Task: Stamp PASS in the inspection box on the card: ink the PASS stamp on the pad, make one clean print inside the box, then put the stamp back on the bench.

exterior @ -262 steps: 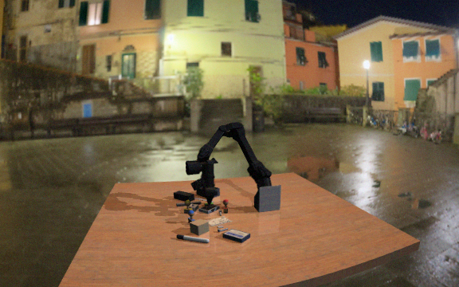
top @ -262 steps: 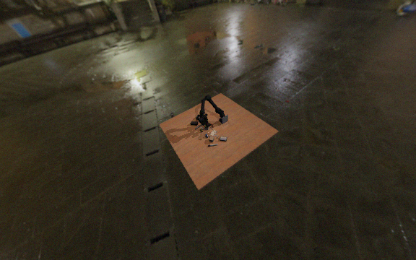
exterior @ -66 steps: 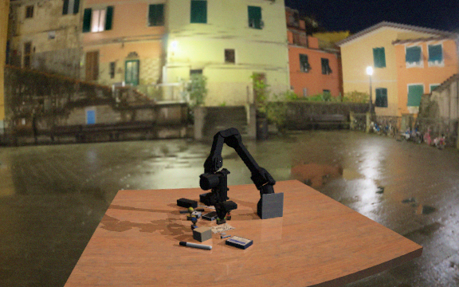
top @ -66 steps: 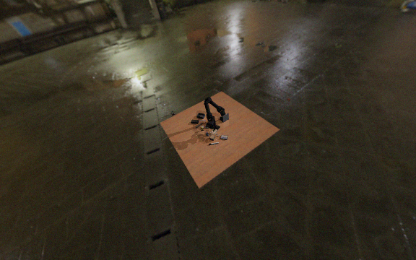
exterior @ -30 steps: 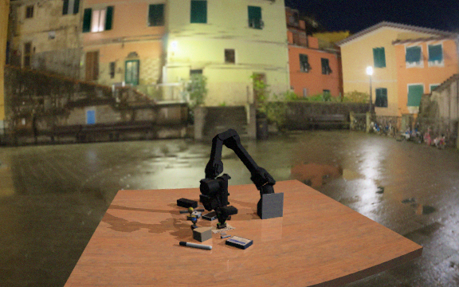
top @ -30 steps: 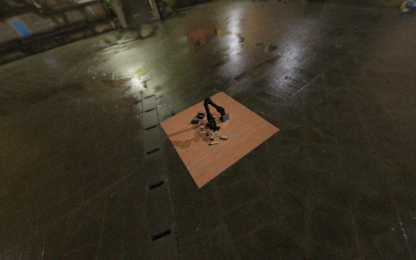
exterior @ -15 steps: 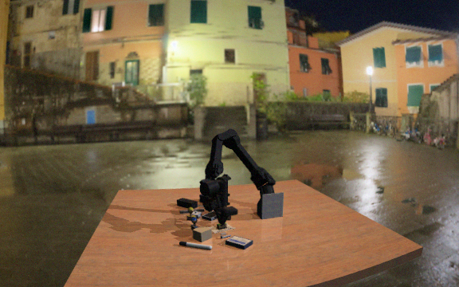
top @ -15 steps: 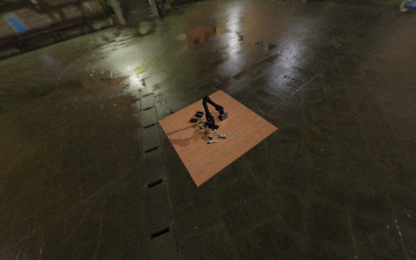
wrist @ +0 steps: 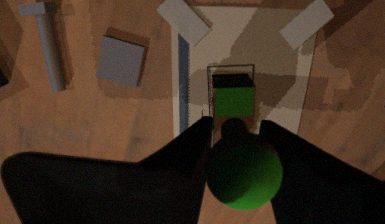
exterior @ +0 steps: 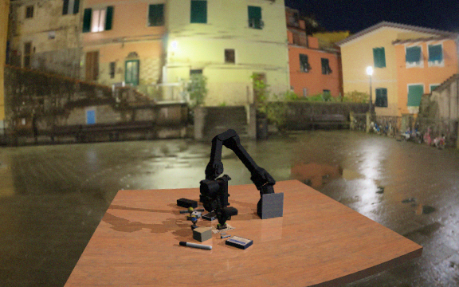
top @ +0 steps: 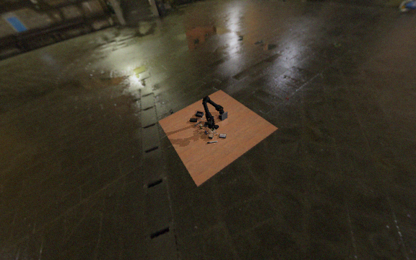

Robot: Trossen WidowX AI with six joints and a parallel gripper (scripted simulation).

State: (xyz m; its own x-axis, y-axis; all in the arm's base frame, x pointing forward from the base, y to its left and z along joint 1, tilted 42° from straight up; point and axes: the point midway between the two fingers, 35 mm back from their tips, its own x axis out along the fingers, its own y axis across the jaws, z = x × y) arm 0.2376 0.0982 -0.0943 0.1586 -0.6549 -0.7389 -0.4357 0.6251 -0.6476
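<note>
The PASS stamp lies right at my gripper tip. Round my gripper tip: blue stamp: 12 cm ahead, 2 cm to the left; white card: 2 cm below; red-knob stamp: 12 cm to the right, 4 cm behind.
</note>
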